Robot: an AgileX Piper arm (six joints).
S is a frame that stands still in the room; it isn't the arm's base.
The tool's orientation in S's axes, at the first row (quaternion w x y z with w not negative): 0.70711 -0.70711 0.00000 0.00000
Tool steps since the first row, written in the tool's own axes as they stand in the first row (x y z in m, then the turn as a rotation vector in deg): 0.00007 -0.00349 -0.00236 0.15 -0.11 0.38; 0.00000 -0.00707 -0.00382 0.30 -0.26 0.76; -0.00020 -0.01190 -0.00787 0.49 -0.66 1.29; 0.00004 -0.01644 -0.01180 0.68 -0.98 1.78; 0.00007 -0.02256 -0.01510 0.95 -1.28 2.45; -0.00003 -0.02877 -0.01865 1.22 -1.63 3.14; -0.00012 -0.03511 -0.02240 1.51 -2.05 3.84
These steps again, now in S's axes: 0.00007 -0.00236 0.00349 0.15 0.38 0.11; 0.00000 -0.00382 0.00707 0.30 0.76 0.26; -0.00020 -0.00787 0.01190 0.49 1.29 0.66; 0.00004 -0.01180 0.01644 0.68 1.78 0.98; 0.00007 -0.01510 0.02256 0.95 2.45 1.28; -0.00003 -0.01865 0.02877 1.22 3.14 1.63; -0.00012 -0.02240 0.03511 1.51 3.84 2.05
